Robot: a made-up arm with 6 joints. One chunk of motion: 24 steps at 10 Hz.
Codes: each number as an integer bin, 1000 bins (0 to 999) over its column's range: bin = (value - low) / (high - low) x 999, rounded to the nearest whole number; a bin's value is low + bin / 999 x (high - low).
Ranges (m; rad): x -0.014..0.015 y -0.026..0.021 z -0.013..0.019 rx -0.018..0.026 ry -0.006..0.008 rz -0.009..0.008
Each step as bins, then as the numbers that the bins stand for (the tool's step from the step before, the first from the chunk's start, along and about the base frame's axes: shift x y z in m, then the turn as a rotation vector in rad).
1 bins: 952 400 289 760 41 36
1 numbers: 0.01364 -0.00718 -0.00374 0.01547 -0.00543 -0.00839
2 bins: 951 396 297 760 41 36
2 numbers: 0.01361 -0.00737 -0.00349 0.01547 -0.00543 -0.00839
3 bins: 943 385 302 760 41 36
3 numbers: 0.01337 -0.00789 -0.00333 0.01547 -0.00543 -0.00839
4 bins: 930 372 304 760 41 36
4 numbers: 0.01300 -0.00850 -0.00326 0.01547 -0.00543 -0.00839
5 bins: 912 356 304 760 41 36
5 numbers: 0.01247 -0.00925 -0.00326 0.01547 -0.00543 -0.00839
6 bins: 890 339 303 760 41 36
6 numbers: 0.01184 -0.01005 -0.00329 0.01547 -0.00543 -0.00839
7 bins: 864 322 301 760 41 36
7 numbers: 0.01108 -0.01085 -0.00336 0.01547 -0.00543 -0.00839
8 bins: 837 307 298 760 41 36
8 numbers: 0.01030 -0.01156 -0.00345 0.01547 -0.00543 -0.00839
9 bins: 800 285 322 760 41 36
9 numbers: 0.00922 -0.01259 -0.00269 0.01547 -0.00543 -0.00839
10 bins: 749 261 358 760 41 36
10 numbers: 0.00774 -0.01372 -0.00153 0.01547 -0.00543 -0.00839
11 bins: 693 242 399 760 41 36
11 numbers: 0.00612 -0.01461 -0.00022 0.01547 -0.00543 -0.00839
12 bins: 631 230 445 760 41 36
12 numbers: 0.00432 -0.01518 0.00125 0.01547 -0.00543 -0.00839
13 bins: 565 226 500 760 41 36
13 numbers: 0.00240 -0.01537 0.00302 0.01547 -0.00543 -0.00839
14 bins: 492 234 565 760 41 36
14 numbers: 0.00028 -0.01499 0.00510 0.01547 -0.00543 -0.00839
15 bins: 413 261 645 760 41 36
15 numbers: -0.00201 -0.01372 0.00766 0.01547 -0.00543 -0.00839
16 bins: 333 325 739 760 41 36
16 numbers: -0.00433 -0.01071 0.01067 0.01547 -0.00543 -0.00839
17 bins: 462 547 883 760 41 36
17 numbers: -0.00059 -0.00027 0.01528 0.01547 -0.00543 -0.00839
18 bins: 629 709 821 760 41 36
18 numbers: 0.00426 0.00736 0.01330 0.01547 -0.00543 -0.00839
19 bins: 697 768 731 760 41 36
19 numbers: 0.00623 0.01013 0.01042 0.01547 -0.00543 -0.00839
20 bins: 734 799 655 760 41 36
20 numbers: 0.00731 0.01159 0.00798 0.01547 -0.00543 -0.00839
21 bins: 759 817 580 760 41 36
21 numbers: 0.00803 0.01244 0.00558 0.01547 -0.00543 -0.00839
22 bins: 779 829 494 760 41 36
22 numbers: 0.00861 0.01300 0.00282 0.01547 -0.00543 -0.00839
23 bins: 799 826 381 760 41 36
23 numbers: 0.00919 0.01286 -0.00080 0.01547 -0.00543 -0.00839
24 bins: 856 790 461 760 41 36
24 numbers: 0.01085 0.01117 0.00177 0.01547 -0.00543 -0.00839
